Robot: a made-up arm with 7 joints. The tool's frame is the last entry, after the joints. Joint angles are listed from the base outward. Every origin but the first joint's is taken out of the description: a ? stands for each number. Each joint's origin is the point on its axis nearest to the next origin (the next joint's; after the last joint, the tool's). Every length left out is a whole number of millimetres.
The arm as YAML. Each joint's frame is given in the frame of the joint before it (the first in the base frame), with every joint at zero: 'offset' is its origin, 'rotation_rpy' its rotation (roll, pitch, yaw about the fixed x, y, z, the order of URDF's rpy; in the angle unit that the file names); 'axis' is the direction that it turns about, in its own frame. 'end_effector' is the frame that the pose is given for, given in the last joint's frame.
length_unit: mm
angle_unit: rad
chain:
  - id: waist
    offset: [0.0, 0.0, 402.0]
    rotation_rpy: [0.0, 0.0, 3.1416]
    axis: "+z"
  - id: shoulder
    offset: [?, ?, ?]
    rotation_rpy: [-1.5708, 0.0, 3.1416]
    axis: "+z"
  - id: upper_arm
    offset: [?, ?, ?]
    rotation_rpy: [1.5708, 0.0, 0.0]
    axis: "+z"
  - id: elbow
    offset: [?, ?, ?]
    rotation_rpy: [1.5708, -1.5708, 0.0]
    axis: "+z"
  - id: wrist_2
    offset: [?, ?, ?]
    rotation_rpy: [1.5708, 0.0, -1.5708]
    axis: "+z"
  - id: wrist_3
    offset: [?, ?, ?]
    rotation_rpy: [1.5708, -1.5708, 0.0]
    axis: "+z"
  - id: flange
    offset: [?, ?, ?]
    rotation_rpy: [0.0, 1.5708, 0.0]
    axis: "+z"
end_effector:
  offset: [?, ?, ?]
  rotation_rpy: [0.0, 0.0, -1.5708]
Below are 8 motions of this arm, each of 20 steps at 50 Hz.
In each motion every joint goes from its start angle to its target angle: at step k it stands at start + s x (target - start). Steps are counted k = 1, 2, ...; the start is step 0. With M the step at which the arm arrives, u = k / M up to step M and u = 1 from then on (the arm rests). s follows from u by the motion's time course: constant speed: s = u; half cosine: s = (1 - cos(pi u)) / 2; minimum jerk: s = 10 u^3 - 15 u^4 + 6 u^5.
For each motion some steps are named. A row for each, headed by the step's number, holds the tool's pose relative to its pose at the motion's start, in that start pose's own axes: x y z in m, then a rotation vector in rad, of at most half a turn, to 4 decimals.
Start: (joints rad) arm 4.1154 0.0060 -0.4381 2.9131 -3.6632 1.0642 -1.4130
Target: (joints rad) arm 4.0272 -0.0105 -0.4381 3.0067 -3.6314 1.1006 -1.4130
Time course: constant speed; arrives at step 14
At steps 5, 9, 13, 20:
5: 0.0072 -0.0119 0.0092 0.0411 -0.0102 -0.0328
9: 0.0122 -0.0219 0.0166 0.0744 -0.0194 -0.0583
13: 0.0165 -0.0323 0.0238 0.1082 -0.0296 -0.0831
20: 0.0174 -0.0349 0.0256 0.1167 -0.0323 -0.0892

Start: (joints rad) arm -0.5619 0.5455 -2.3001 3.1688 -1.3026 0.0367 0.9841
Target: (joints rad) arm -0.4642 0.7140 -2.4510 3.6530 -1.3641 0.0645 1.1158
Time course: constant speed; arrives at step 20
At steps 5, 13, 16, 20:
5: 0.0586 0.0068 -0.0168 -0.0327 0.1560 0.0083
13: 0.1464 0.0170 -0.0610 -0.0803 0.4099 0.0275
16: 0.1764 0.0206 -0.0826 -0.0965 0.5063 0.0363
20: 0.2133 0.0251 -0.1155 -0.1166 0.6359 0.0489

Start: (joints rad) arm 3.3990 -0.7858 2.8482 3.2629 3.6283 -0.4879 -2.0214
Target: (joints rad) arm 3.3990 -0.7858 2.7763 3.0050 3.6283 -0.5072 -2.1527
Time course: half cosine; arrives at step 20
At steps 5, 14, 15, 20:
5: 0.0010 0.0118 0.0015 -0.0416 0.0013 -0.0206
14: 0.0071 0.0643 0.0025 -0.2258 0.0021 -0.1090
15: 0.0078 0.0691 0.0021 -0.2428 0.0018 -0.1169
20: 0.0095 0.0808 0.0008 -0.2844 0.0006 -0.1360

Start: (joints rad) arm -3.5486 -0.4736 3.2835 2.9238 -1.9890 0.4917 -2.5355
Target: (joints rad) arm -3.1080 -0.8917 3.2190 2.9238 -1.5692 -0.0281 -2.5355
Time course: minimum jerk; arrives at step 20
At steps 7, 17, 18, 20:
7: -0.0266 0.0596 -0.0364 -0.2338 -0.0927 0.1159
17: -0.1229 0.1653 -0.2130 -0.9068 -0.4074 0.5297
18: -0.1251 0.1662 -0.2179 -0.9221 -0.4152 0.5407
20: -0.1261 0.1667 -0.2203 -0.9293 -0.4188 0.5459

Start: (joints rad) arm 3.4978 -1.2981 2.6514 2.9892 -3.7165 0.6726 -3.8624
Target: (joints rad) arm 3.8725 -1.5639 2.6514 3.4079 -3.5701 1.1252 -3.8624
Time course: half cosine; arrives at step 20
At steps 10, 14, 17, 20:
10: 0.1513 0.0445 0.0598 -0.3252 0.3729 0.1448
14: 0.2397 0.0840 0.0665 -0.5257 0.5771 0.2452
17: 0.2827 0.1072 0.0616 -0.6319 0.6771 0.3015
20: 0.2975 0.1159 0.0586 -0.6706 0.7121 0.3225

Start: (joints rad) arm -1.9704 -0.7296 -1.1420 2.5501 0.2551 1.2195 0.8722
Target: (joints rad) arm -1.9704 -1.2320 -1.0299 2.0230 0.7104 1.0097 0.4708
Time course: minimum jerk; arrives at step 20
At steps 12, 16, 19, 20:
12: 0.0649 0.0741 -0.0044 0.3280 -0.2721 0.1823
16: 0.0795 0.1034 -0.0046 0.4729 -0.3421 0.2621
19: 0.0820 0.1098 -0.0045 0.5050 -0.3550 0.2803
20: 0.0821 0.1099 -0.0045 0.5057 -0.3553 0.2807

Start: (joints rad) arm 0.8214 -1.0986 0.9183 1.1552 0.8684 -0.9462 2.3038
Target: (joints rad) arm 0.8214 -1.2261 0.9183 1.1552 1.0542 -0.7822 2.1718
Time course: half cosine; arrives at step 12
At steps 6, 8, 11, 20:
6: -0.0029 0.0010 -0.0029 -0.0159 0.0466 -0.0229
8: -0.0042 0.0018 -0.0048 -0.0269 0.0681 -0.0326
11: -0.0053 0.0029 -0.0067 -0.0389 0.0870 -0.0405
20: -0.0053 0.0029 -0.0068 -0.0399 0.0883 -0.0410

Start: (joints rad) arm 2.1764 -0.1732 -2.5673 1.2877 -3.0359 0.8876 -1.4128
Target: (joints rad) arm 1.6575 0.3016 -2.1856 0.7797 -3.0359 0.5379 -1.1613
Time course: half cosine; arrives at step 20
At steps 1, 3, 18, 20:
1: 0.0002 0.0000 -0.0007 -0.0024 0.0004 0.0001
3: 0.0014 -0.0003 -0.0059 -0.0213 0.0039 0.0008
18: 0.0584 0.0238 -0.1361 -0.4434 0.2255 -0.1255
20: 0.0610 0.0245 -0.1405 -0.4556 0.2372 -0.1317

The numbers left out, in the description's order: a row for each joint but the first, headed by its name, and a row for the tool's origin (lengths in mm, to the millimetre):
shoulder: 0.0 0.0 0.0
upper_arm: 0.0 -189.0 0.0
elbow: 35.0 0.0 0.0
wrist_2: -221.0 -50.0 0.0
wrist_3: 0.0 0.0 0.0
flange: 120.0 -94.0 0.0
tool: 0.0 0.0 0.0

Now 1 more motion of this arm.
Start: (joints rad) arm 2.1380 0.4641 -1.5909 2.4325 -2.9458 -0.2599 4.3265
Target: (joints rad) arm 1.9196 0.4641 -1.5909 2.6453 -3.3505 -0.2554 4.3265
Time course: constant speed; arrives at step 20
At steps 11, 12, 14, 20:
11: 0.0579 -0.0007 0.0022 0.0147 0.1526 -0.2833
12: 0.0631 -0.0013 0.0019 0.0153 0.1665 -0.3093
14: 0.0733 -0.0028 0.0011 0.0161 0.1944 -0.3614
20: 0.1028 -0.0096 -0.0033 0.0159 0.2782 -0.5189

